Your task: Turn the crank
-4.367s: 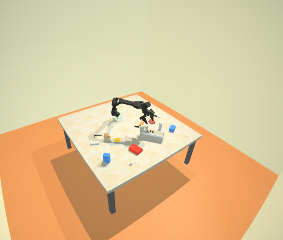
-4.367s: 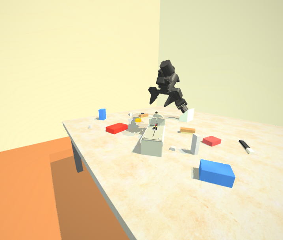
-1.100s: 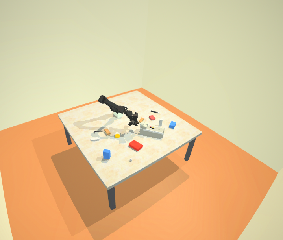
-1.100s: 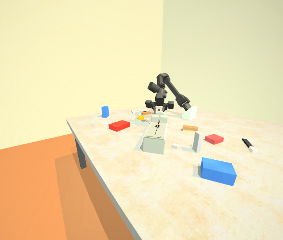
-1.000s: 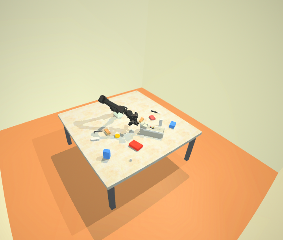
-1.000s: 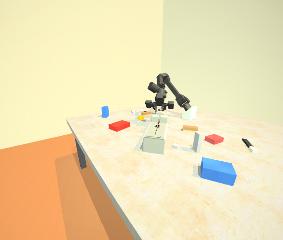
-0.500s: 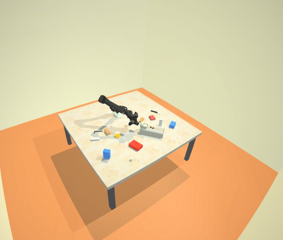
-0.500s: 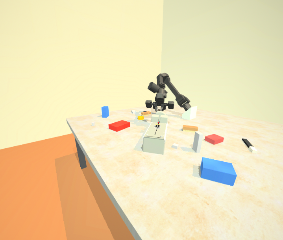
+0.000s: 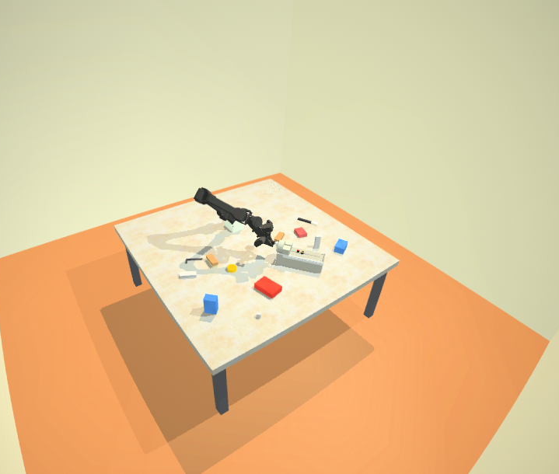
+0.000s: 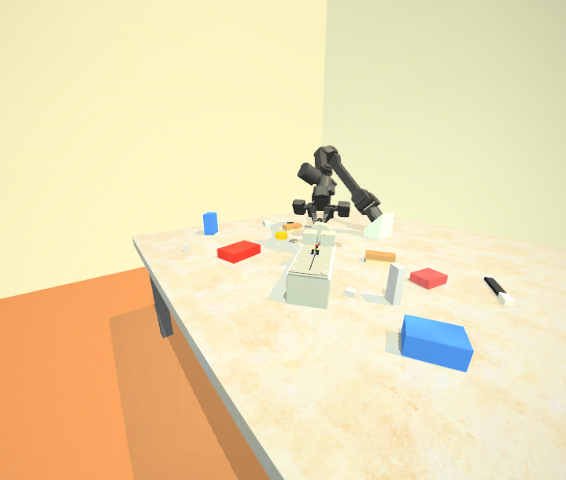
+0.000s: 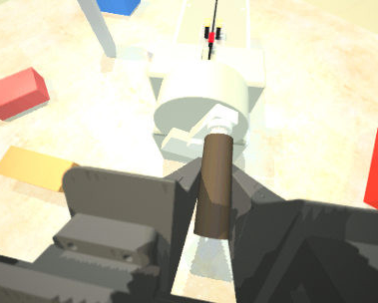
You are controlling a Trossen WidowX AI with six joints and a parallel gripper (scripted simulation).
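Now: gripper tip 100 mm to the right of the red pointer, 100 mm short of it and 10 mm above it. From my gripper tip the other things lie so: brown crank handle: 20 mm above, 10 mm to the right, 10 mm behind; crank: 10 mm above; yellow disc: 250 mm to the right, 80 mm below, 40 mm behind.
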